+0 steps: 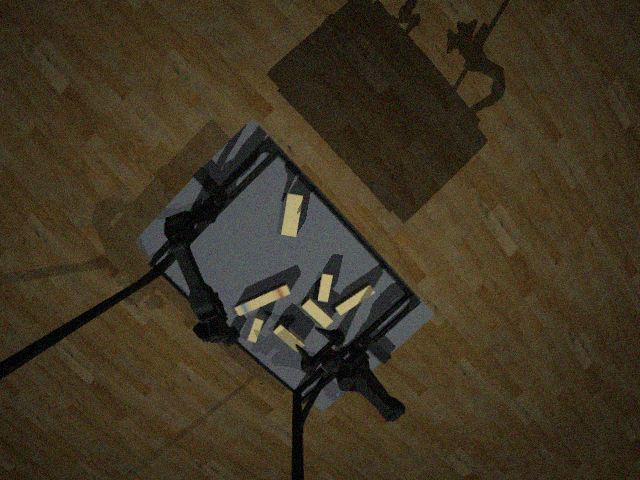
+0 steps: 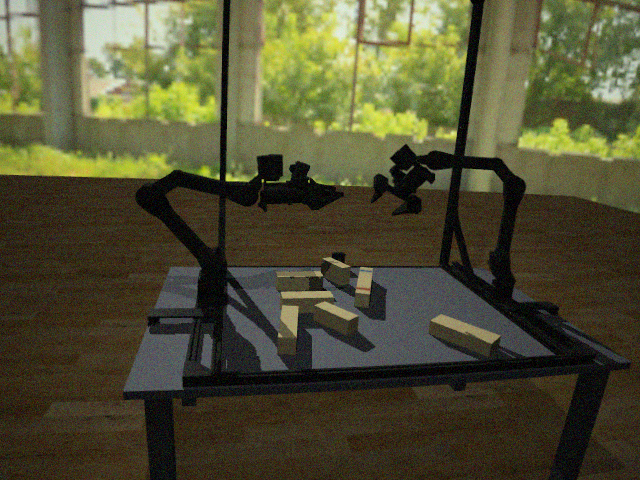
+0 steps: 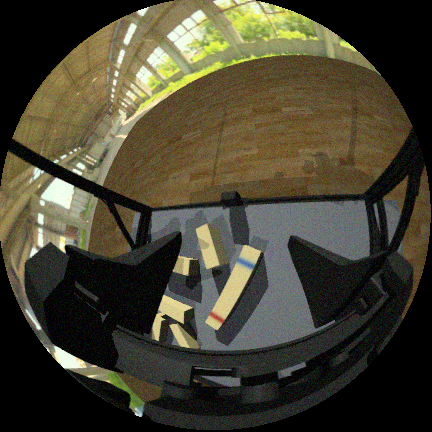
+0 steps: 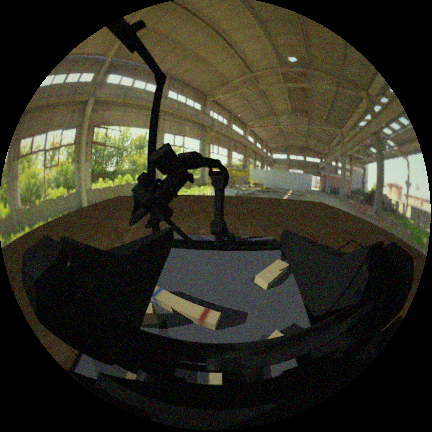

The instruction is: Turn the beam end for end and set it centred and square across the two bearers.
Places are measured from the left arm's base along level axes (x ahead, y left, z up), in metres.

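Pixels of known places: left gripper, fingertip midpoint: [image 2: 381, 208] [image 3: 237, 239] [image 4: 138, 226]; right gripper, fingertip midpoint: [image 1: 305, 336] [image 2: 339, 191] [image 4: 228, 234]; left arm's base, link origin: [image 1: 210, 209] [image 2: 500, 298] [image 4: 218, 243]; right arm's base, link origin: [image 1: 355, 351] [image 2: 209, 302].
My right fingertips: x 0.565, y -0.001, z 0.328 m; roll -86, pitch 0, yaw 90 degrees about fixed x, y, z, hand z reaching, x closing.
Observation:
For each thing: its top centre in the pictures, then the offset to it from my right fingertips.
- beam, top centre: [image 3: 230, 293] [image 4: 178, 302] [image 2: 364, 279] [image 1: 262, 300] dx -0.136, dy -0.117, dz -0.303 m
- short block, top centre: [image 3: 206, 245] [image 2: 335, 262] [image 1: 255, 330] dx -0.064, dy -0.232, dz -0.284 m
The beam [image 1: 262, 300] [image 2: 363, 287] [image 3: 234, 288] [image 4: 187, 308], a pale wooden bar with a red band near one end and a blue band near the other, lies slanted among plain pale blocks. Which two blocks are the bearers I cannot tell; two near it are a short block [image 1: 254, 329] [image 2: 336, 271] [image 3: 211, 246] and another block [image 1: 288, 337] [image 2: 299, 280]. My left gripper [image 2: 386, 205] [image 3: 237, 239] is open, empty and high above the table beyond the beam. My right gripper [image 2: 338, 195] is open and empty, held high and level at the beam's other side.
More plain blocks lie about: one [image 1: 317, 312] [image 2: 306, 297], one [image 1: 325, 287] [image 2: 336, 318], one [image 1: 354, 299] [image 2: 287, 329], and one [image 1: 292, 215] [image 2: 464, 335] [image 4: 271, 273] apart from the rest. A dark frame [image 2: 330, 373] edges the table, with upright posts [image 2: 223, 129] [image 2: 467, 77].

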